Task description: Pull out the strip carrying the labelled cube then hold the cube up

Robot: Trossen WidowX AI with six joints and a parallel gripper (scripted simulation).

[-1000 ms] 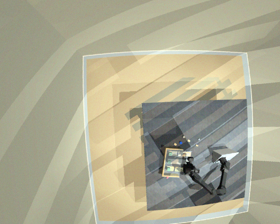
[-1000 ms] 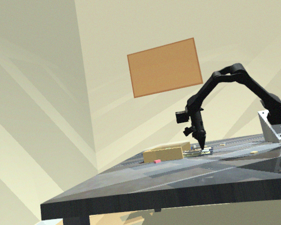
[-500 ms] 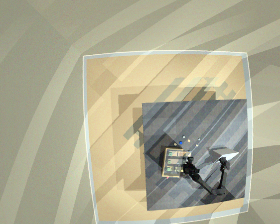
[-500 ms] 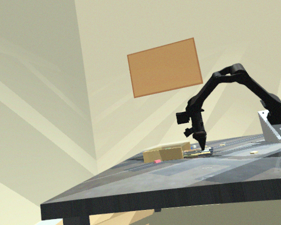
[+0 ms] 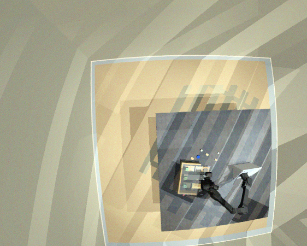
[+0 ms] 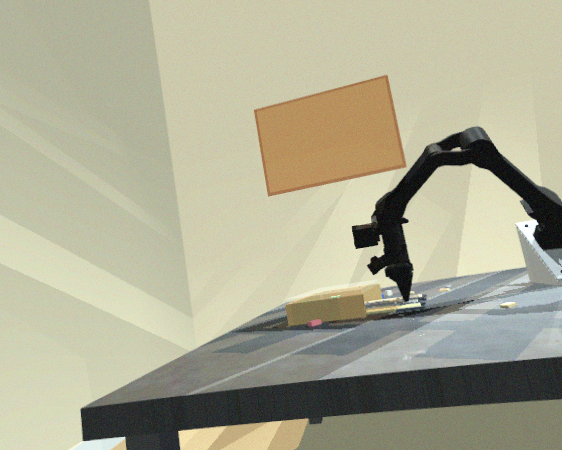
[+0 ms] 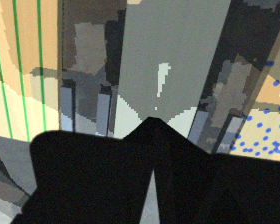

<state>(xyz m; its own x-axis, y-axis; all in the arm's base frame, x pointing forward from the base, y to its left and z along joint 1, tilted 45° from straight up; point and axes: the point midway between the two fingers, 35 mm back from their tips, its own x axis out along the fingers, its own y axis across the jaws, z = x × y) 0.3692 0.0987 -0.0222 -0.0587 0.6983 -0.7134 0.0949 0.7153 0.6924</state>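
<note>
Now: the pale strip 10 cm ahead of my gripper tip and 1 cm to the right of it. From my gripper tip the other things lie so: pink piece: 22 cm ahead, 17 cm to the left.
</note>
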